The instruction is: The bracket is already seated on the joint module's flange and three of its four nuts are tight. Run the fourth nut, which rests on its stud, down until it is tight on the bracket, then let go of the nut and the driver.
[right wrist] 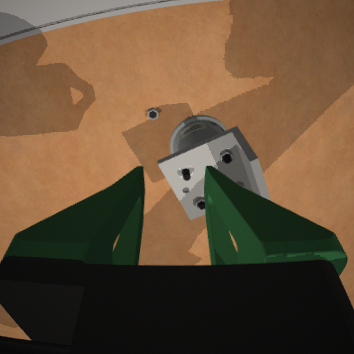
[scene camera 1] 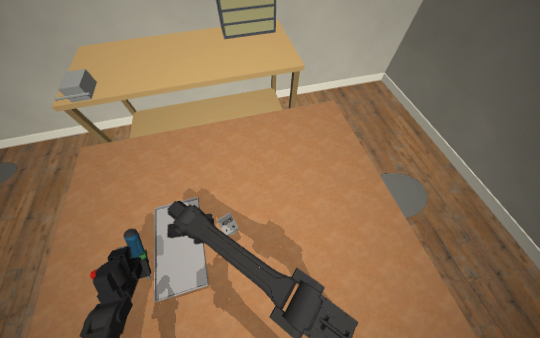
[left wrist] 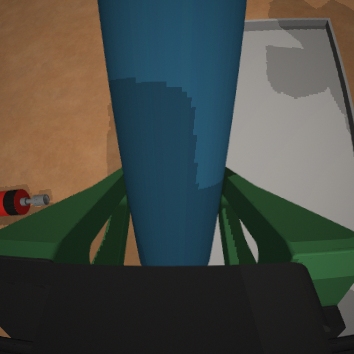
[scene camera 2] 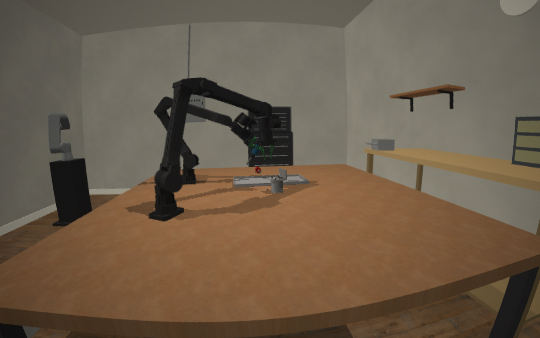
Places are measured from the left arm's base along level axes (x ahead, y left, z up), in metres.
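Pixels of known places: left gripper, fingertip midpoint: (scene camera 1: 139,252) (left wrist: 173,177); right gripper, fingertip midpoint: (right wrist: 174,177) (scene camera 2: 268,159); left arm's base, link origin: (scene camera 2: 189,182); right arm's base, link origin: (scene camera 2: 166,214).
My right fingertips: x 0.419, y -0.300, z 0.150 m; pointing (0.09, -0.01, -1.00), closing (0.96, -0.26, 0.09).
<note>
For each thing: its top centre in the pictures, then the offset to it from my right fingertips.
- round joint module, top centre: (right wrist: 214,184) (scene camera 2: 277,176) dy -0.071, dx +0.023, dz -0.076 m
- loose hex nut, top centre: (right wrist: 152,114) dy -0.024, dx -0.014, dz -0.145 m
- shallow grey tray, top centre: (left wrist: 269,168) (scene camera 1: 178,243) (scene camera 2: 269,178) dy +0.173, dx +0.053, dz -0.134 m
- red driver, top centre: (left wrist: 8,199) (scene camera 1: 102,270) (scene camera 2: 258,167) dy +0.495, dx +0.063, dz -0.116 m
My left gripper (left wrist: 173,177) is shut on the blue driver (left wrist: 170,50) (scene camera 1: 133,243) (scene camera 2: 255,149), held above the table left of the tray. My right gripper (right wrist: 174,177) (scene camera 2: 267,152) is partly open, with nothing between its fingers. It hangs above the bracket and joint module. The grey bracket (right wrist: 200,159) (scene camera 1: 228,224) (scene camera 2: 283,174) sits on the round joint module (right wrist: 196,131) (scene camera 2: 277,186). Dark nuts or studs show on its face; the right finger hides part of it. A loose hex nut (right wrist: 152,114) lies on the table beside the module. Which nut is untightened is unclear.
The shallow grey tray (scene camera 1: 175,265) (left wrist: 285,130) (scene camera 2: 240,181) lies between the left gripper and the bracket. A red driver (left wrist: 15,201) (scene camera 1: 93,274) (scene camera 2: 258,170) with a grey socket lies left of the left gripper. A wooden bench (scene camera 1: 175,60) stands behind the table.
</note>
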